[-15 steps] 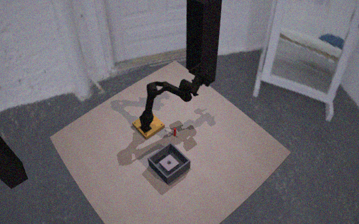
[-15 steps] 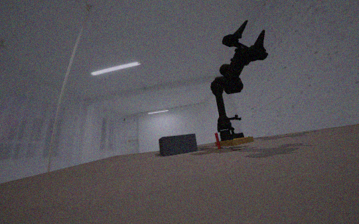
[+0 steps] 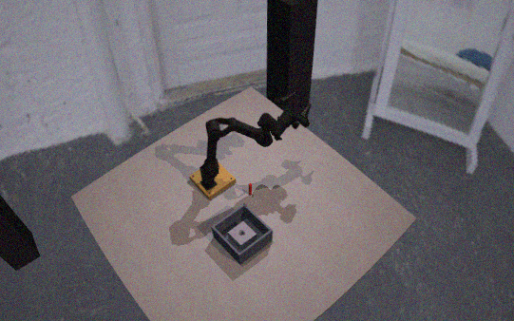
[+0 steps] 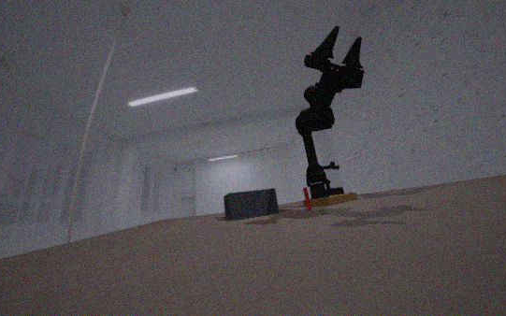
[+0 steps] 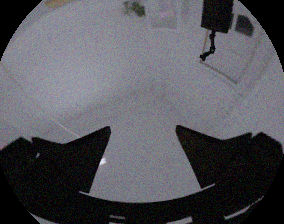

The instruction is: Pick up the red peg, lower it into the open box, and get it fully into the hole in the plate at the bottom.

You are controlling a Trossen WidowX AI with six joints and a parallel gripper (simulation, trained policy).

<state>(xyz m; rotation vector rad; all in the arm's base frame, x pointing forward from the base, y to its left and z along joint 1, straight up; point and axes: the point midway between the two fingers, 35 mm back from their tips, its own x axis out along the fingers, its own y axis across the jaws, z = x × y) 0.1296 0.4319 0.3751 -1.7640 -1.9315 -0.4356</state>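
Now: gripper tip 38 cm above the red peg, 33 cm to the left of it and 3 cm short of it. The rest, counted from my gripper tip: plate (50 cm to the right, 38 cm below, 21 cm ahead); then box (50 cm to the right, 40 cm below, 21 cm ahead).
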